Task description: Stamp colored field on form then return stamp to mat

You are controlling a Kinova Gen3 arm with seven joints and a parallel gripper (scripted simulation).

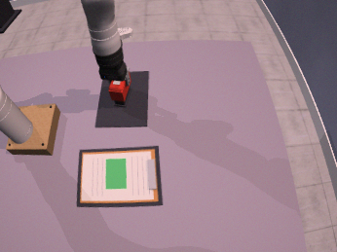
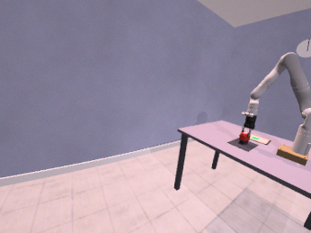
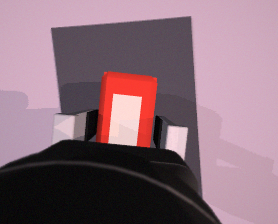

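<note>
Now: hand 5 cm above the stamp. The rest, counted from my hand: mat (10 cm below); then clipboard (6 cm ahead, 27 cm to the right, 9 cm below).
</note>
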